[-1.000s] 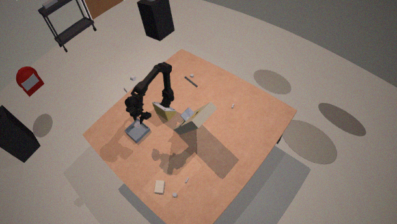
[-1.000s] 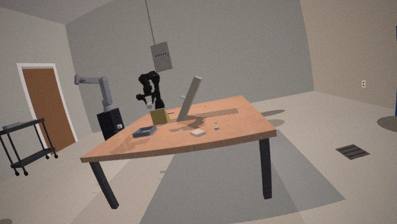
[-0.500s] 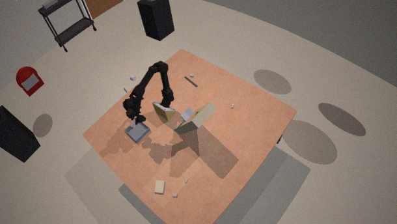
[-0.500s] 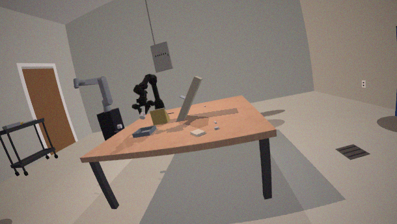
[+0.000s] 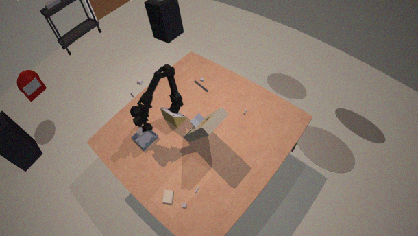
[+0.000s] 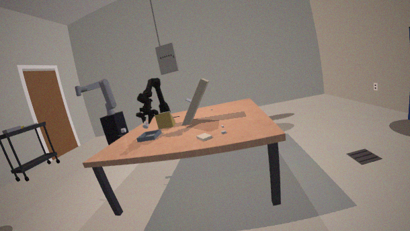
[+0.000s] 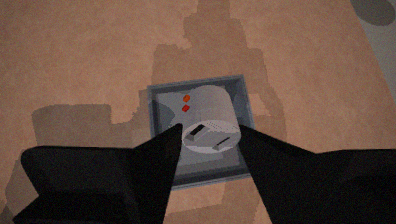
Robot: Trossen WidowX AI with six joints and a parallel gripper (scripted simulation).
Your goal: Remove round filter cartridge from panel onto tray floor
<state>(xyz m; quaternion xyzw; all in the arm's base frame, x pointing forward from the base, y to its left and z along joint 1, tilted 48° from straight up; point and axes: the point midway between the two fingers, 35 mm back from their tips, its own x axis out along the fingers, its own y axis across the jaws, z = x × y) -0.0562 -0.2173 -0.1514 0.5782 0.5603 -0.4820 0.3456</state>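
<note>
Now: the round grey filter cartridge right at my gripper tip. The rest, counted from my gripper tip: cream block (45 cm ahead, 23 cm to the right, 10 cm below); blue-grey tray (10 cm below); beige service panel (38 cm ahead, 26 cm to the left, 8 cm above).
</note>
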